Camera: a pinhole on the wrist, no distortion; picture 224 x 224 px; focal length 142.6 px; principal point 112.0 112.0 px. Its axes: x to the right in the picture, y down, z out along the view. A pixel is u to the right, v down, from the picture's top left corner.
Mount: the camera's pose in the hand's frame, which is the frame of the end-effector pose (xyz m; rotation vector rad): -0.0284 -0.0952 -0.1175 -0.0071 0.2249 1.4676
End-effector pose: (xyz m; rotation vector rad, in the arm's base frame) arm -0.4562 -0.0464 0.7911 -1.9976 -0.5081 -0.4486
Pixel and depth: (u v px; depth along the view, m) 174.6 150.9 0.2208
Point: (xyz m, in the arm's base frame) -0.4669 0.0114 0.6985
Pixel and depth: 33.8 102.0 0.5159
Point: -0.5256 0.4725 0.8552
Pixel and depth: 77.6 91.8 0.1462
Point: -0.5034 0.0279 0.8657
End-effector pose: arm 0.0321 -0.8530 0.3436 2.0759 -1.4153 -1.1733
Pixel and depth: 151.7 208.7 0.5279
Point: -0.4443 -0.6008 0.3313
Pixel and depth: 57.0 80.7 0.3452
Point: -0.0304 -0.8154 0.0440
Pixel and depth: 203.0 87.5 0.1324
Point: 0.0359 -0.8739 0.3400
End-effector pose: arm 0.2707 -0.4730 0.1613 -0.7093 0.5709 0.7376
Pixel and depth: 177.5 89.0 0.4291
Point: 0.2851 -0.1481 0.1892
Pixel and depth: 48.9 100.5 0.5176
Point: 0.5949 -0.2673 0.4720
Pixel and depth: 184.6 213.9 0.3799
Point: 0.0546 -0.2734 0.4121
